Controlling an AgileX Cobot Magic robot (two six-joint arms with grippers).
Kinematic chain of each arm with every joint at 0, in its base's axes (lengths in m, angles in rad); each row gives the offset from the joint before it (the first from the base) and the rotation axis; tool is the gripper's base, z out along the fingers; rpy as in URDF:
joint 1: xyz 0 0 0.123 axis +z
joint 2: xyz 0 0 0 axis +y
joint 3: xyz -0.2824 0 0.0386 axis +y
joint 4: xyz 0.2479 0 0.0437 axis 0.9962 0 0.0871
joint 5: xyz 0 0 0 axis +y
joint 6: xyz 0.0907 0 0.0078 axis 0.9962 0 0.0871
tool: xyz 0 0 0 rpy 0 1.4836 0
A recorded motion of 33 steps. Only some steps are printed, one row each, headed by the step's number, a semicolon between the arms.
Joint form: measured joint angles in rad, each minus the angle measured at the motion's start. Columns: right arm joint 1, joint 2, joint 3, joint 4, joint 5, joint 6; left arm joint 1, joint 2, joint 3, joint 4, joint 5, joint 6.
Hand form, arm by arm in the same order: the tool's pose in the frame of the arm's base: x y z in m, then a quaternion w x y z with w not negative. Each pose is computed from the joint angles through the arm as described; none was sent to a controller.
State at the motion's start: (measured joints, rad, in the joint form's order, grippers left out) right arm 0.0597 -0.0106 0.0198 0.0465 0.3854 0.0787; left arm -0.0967 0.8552 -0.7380 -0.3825 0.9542 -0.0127
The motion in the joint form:
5: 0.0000 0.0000 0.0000 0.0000 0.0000 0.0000; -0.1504 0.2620 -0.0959 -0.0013 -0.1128 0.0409
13: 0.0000 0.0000 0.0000 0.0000 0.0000 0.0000; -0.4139 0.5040 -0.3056 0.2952 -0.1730 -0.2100
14: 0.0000 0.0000 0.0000 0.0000 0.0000 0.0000; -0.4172 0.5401 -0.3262 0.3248 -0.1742 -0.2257
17: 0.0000 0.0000 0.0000 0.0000 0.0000 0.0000; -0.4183 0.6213 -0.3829 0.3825 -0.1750 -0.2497
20: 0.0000 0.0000 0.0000 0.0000 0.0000 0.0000; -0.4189 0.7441 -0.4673 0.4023 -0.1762 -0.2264
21: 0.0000 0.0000 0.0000 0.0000 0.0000 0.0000; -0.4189 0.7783 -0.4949 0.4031 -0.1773 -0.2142
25: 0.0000 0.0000 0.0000 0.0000 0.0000 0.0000; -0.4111 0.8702 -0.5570 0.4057 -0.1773 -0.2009
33: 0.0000 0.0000 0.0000 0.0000 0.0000 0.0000; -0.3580 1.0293 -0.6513 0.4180 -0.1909 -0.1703
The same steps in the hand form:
5: 0.0520 0.0047 0.1724 0.58757 0.01989 0.80666 0.06055; 0.1958 -0.0756 0.2928 0.23847 0.04560 0.94968 -0.19790
13: 0.0520 0.0047 0.1724 0.58757 0.01989 0.80666 0.06055; 0.2381 -0.1398 0.2949 0.24462 0.11667 0.95310 -0.13476
14: 0.0520 0.0047 0.1724 0.58757 0.01989 0.80666 0.06055; 0.2460 -0.1431 0.2908 0.24186 0.11803 0.95529 -0.12248
17: 0.0520 0.0047 0.1724 0.58757 0.01989 0.80666 0.06055; 0.2653 -0.1501 0.2835 0.23933 0.12168 0.95828 -0.09802
20: 0.0520 0.0047 0.1724 0.58757 0.01989 0.80666 0.06055; 0.2918 -0.1639 0.2688 0.22678 0.13888 0.96060 -0.08081
21: 0.0520 0.0047 0.1724 0.58757 0.01989 0.80666 0.06055; 0.2995 -0.1682 0.2652 0.22490 0.14507 0.96035 -0.07815
25: 0.0520 0.0047 0.1724 0.58757 0.01989 0.80666 0.06055; 0.3194 -0.1760 0.2504 0.21250 0.14903 0.96321 -0.06971
33: 0.0520 0.0047 0.1724 0.58757 0.01989 0.80666 0.06055; 0.3586 -0.1728 0.2165 0.19296 0.14276 0.96956 -0.04835

